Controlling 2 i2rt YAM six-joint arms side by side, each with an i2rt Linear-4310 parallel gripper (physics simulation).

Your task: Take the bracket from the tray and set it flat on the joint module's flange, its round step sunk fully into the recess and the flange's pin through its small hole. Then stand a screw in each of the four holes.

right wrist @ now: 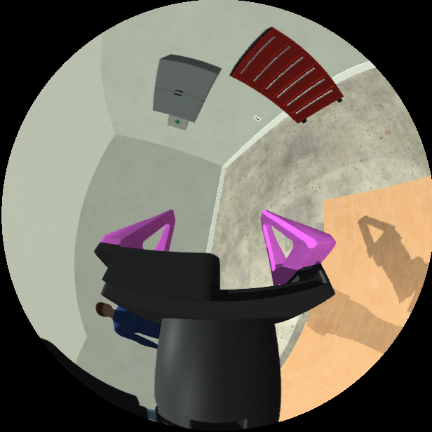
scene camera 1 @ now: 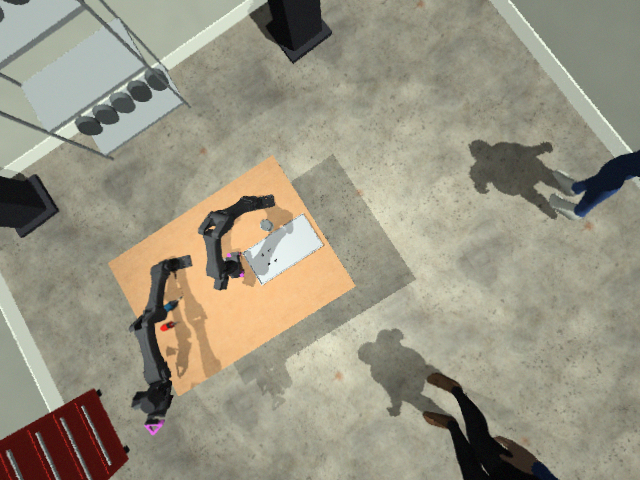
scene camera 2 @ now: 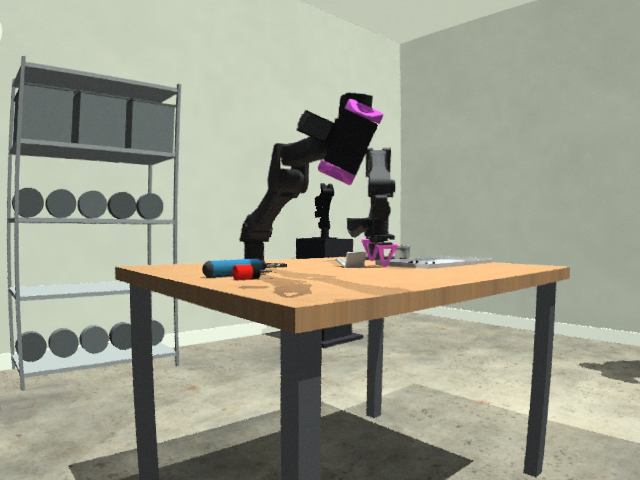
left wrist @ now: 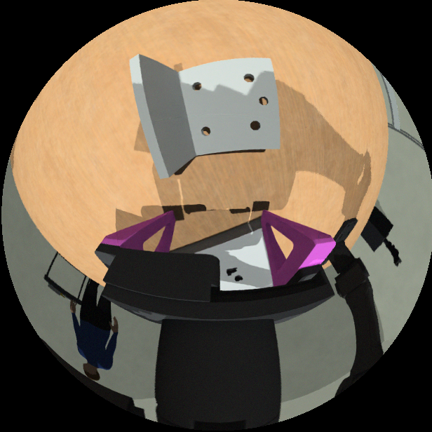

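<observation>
The grey angled bracket lies on the table outside the tray, its holed plate and raised leg showing in the left wrist view; my left arm hides it in scene camera 1. My left gripper is open and empty, low beside the bracket. The joint module stands by the tray. Small black screws lie in the tray; a screw shows in the left wrist view. My right gripper is open and empty, high beyond the table edge.
A blue-handled tool and a red object lie near my right arm. A red drawer cabinet stands on the floor off the table. My left arm reaches over the table beside the tray and module.
</observation>
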